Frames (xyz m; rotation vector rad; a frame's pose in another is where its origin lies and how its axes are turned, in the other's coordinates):
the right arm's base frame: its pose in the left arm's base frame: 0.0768 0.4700 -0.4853 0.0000 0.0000 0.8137
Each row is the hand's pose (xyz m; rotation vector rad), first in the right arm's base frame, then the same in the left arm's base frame.
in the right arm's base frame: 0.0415 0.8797 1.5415 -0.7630 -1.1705 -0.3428
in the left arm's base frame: -0.5341 1.1044 1.0562 -0.2375 -1.3765 0.3351
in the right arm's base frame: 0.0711 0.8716 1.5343 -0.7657 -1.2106 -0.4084
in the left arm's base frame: -0.5079 1.1203 1.0490 -0.2230 -1.4075 0.2630
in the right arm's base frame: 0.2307 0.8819 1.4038 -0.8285 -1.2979 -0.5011
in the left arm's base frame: -0.4057 1.2434 0.9185 -0.2442 -1.5009 0.1484
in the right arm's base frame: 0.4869 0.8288 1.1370 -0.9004 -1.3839 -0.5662
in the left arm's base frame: -0.1912 1.3931 0.6517 -0.2742 -1.5980 0.0585
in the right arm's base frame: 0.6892 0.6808 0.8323 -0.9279 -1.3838 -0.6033
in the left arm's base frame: 0.0553 1.4385 0.3470 -0.2983 -1.6041 0.0182
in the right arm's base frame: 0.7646 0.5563 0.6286 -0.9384 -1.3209 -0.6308
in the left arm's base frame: 0.1976 1.4078 0.1433 -0.3316 -1.5493 0.0019
